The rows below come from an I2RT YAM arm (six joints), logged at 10 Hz.
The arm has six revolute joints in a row. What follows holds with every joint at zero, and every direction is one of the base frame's.
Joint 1 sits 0.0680 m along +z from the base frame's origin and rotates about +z.
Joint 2 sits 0.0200 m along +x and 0.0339 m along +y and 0.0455 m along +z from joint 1 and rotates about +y.
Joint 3 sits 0.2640 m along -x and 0.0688 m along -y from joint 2 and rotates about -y.
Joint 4 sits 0.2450 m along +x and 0.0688 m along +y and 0.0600 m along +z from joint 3 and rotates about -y.
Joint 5 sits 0.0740 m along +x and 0.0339 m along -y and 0.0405 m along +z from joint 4 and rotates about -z.
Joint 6 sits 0.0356 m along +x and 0.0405 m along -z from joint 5 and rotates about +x.
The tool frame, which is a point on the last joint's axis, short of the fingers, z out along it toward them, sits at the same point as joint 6; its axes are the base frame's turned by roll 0.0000, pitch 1.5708 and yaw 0.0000 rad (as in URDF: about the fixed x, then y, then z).
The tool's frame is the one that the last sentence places.
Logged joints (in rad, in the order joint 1, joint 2, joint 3, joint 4, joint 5, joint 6), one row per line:
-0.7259, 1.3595, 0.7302, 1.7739, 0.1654, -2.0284
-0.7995, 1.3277, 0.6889, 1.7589, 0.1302, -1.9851
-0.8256, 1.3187, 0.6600, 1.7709, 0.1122, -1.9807
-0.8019, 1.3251, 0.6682, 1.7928, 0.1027, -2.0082
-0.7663, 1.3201, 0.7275, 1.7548, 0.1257, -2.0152
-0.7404, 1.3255, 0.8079, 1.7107, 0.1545, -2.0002
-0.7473, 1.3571, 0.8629, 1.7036, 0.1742, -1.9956
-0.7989, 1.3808, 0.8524, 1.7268, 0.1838, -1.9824
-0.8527, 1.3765, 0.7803, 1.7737, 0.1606, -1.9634
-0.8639, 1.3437, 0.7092, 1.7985, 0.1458, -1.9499
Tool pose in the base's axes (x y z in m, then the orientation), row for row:
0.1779, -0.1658, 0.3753, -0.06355, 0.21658, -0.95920, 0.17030
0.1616, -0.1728, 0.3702, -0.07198, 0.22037, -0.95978, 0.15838
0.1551, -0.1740, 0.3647, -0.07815, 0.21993, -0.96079, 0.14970
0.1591, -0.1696, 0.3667, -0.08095, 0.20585, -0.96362, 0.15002
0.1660, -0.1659, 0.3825, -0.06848, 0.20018, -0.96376, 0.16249
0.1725, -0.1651, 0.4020, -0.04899, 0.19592, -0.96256, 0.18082
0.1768, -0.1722, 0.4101, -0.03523, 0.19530, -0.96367, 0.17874
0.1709, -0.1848, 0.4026, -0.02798, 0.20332, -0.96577, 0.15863
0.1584, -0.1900, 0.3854, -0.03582, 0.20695, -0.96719, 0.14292
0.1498, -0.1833, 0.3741, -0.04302, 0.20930, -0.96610, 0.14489
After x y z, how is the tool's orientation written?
As a quaternion, x y z w.
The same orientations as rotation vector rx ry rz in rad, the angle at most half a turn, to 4 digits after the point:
-0.1805, 0.6153, -2.7249
-0.2058, 0.6302, -2.7446
-0.2246, 0.6320, -2.7608
-0.2326, 0.5914, -2.7684
-0.1954, 0.5711, -2.7497
-0.1384, 0.5534, -2.7188
-0.0996, 0.5523, -2.7250
-0.0800, 0.5813, -2.7613
-0.1033, 0.5969, -2.7898
-0.1239, 0.6030, -2.7835

